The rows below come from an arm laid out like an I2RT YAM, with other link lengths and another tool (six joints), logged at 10 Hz.
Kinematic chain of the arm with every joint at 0, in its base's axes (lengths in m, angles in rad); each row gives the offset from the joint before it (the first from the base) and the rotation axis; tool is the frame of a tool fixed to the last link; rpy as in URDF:
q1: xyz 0 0 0.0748 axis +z
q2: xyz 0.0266 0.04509 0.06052 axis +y
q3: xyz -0.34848 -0.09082 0 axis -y
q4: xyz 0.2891 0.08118 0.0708 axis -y
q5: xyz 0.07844 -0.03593 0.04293 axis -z
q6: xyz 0.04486 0 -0.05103 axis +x
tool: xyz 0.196 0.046 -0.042 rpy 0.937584 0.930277 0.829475
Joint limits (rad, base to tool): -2.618..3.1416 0..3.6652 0..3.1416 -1.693..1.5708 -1.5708..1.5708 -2.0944..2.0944
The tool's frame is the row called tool.
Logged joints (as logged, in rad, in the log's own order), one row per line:
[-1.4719, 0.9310, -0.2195, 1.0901, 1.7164, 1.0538]
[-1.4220, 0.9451, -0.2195, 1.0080, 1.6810, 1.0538]
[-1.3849, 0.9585, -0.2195, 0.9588, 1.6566, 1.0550]
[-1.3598, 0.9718, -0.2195, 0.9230, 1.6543, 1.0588]
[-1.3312, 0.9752, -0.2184, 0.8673, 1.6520, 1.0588]
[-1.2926, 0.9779, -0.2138, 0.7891, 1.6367, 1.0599]
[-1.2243, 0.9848, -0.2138, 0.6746, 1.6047, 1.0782]
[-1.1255, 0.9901, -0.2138, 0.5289, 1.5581, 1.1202]
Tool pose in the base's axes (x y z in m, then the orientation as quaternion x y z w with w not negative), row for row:
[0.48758, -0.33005, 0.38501, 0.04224, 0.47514, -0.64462, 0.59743]
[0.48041, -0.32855, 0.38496, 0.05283, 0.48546, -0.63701, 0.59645]
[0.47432, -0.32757, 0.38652, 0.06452, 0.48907, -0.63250, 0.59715]
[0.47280, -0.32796, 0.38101, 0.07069, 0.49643, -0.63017, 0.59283]
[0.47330, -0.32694, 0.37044, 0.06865, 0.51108, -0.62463, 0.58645]
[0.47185, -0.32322, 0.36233, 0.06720, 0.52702, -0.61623, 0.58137]
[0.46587, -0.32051, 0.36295, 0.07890, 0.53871, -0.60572, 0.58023]
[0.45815, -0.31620, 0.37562, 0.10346, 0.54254, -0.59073, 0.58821]
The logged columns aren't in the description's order. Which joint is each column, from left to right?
Columns, left to right: q6, q5, q1, q4, q2, q3.
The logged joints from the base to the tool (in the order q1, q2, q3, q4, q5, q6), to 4 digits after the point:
[-0.2195, 1.7164, 1.0538, 1.0901, 0.9310, -1.4719]
[-0.2195, 1.6810, 1.0538, 1.0080, 0.9451, -1.4220]
[-0.2195, 1.6566, 1.0550, 0.9588, 0.9585, -1.3849]
[-0.2195, 1.6543, 1.0588, 0.9230, 0.9718, -1.3598]
[-0.2184, 1.6520, 1.0588, 0.8673, 0.9752, -1.3312]
[-0.2138, 1.6367, 1.0599, 0.7891, 0.9779, -1.2926]
[-0.2138, 1.6047, 1.0782, 0.6746, 0.9848, -1.2243]
[-0.2138, 1.5581, 1.1202, 0.5289, 0.9901, -1.1255]

